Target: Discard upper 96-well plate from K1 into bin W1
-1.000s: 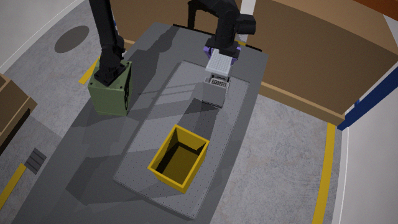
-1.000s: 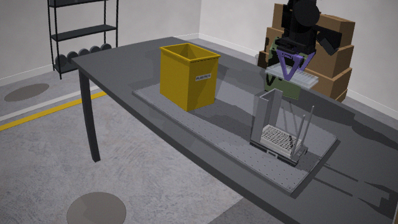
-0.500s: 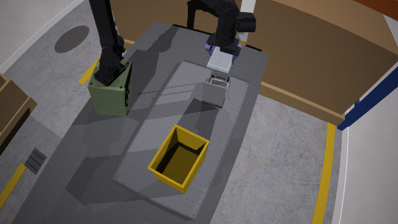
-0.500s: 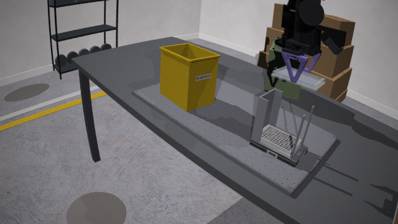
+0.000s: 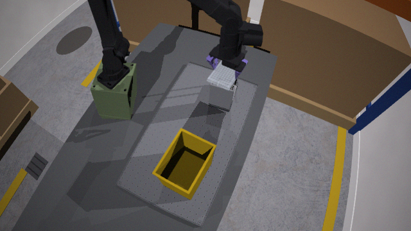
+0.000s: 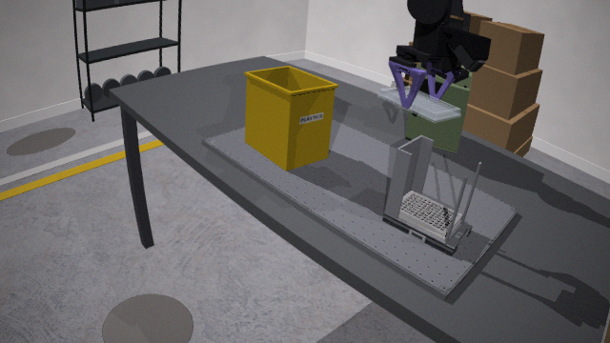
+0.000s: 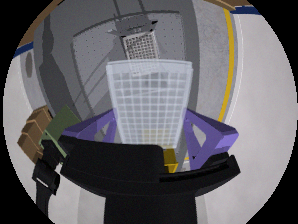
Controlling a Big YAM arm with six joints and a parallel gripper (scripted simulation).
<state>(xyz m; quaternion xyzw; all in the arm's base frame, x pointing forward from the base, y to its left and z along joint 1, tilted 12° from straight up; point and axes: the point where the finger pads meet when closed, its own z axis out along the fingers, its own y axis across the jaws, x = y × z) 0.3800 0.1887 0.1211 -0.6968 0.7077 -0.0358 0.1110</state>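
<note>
Right now the yellow plastics bin W1 is 30 mm ahead of my hand, 340 mm to the right of it and 150 mm below it.
</note>
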